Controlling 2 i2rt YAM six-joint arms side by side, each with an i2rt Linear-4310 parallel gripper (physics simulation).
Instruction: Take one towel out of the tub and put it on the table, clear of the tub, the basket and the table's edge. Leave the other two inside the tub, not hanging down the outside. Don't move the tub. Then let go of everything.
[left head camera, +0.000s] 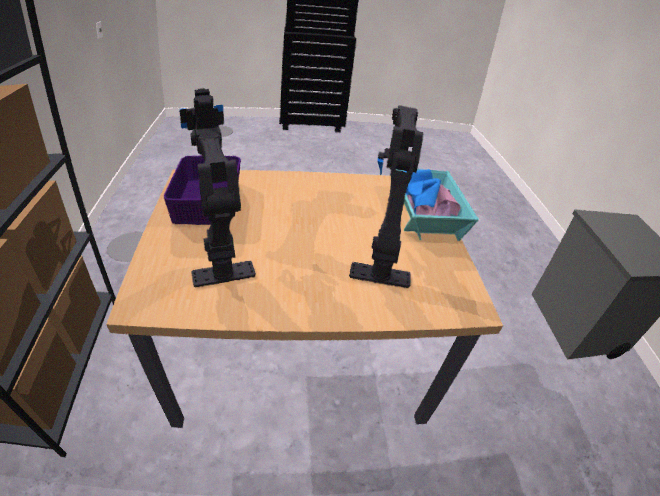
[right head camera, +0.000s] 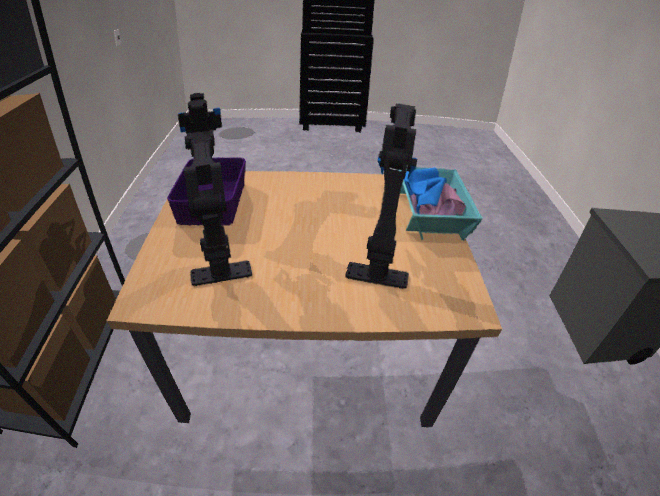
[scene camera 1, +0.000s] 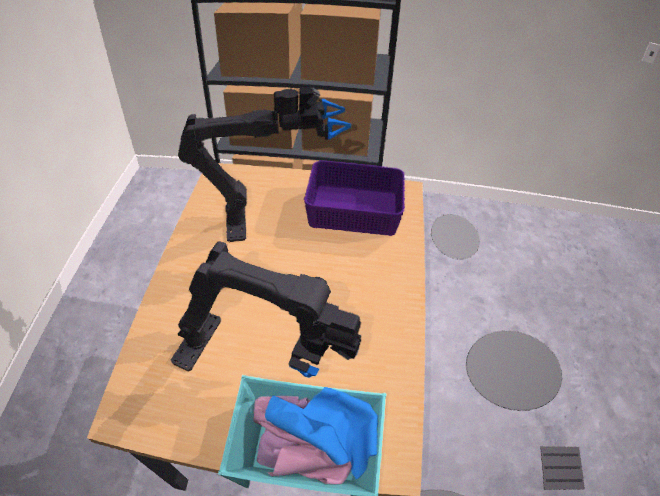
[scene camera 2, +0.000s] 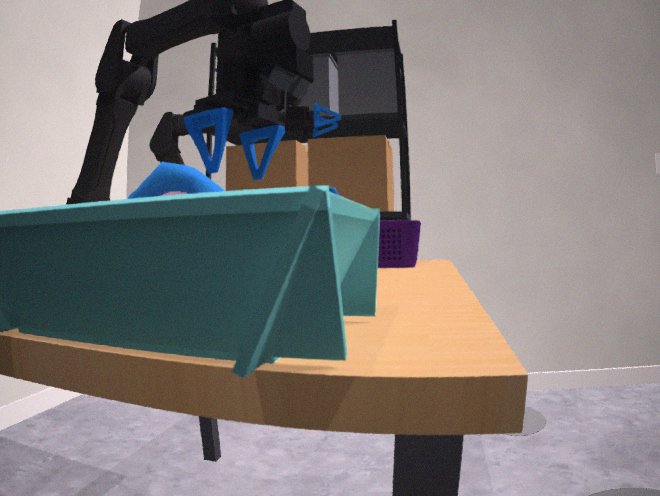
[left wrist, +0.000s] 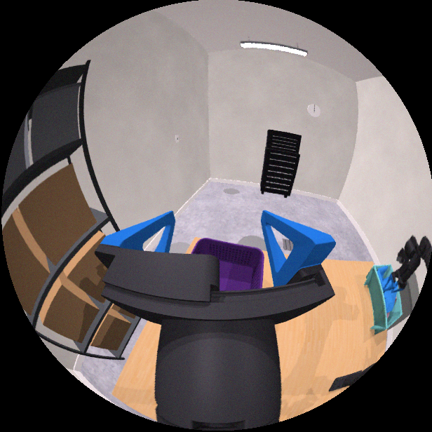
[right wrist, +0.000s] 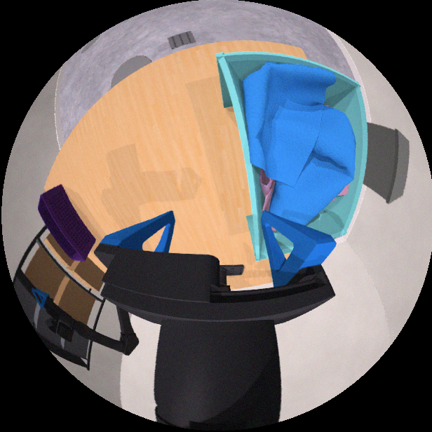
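Note:
The teal tub (left head camera: 437, 224) (right head camera: 442, 224) (scene camera 2: 160, 277) stands at the table's right edge in the head views. A blue towel (left head camera: 424, 190) (right head camera: 425, 186) (scene camera 1: 341, 421) (right wrist: 295, 140) lies crumpled on top inside it. Pink and mauve cloth (left head camera: 447, 203) (right head camera: 451, 200) (scene camera 1: 309, 464) lies partly under the blue; where one towel ends is unclear. My right gripper (scene camera 2: 235, 174) (right wrist: 217, 215) is open and empty, fingers pointing down, above rim height near the tub's inner long side. My left gripper (scene camera 1: 347, 118) (left wrist: 217, 215) is open and empty, high up near the basket.
The purple basket (left head camera: 184, 209) (scene camera 1: 354, 219) (scene camera 2: 400, 243) (right wrist: 67, 225) stands at the other end of the table (left head camera: 320, 213) (scene camera 1: 384, 277). In scene camera 1, shelves with cardboard boxes (scene camera 1: 256, 45) stand behind it. The tub's outer side is close to the table's edge.

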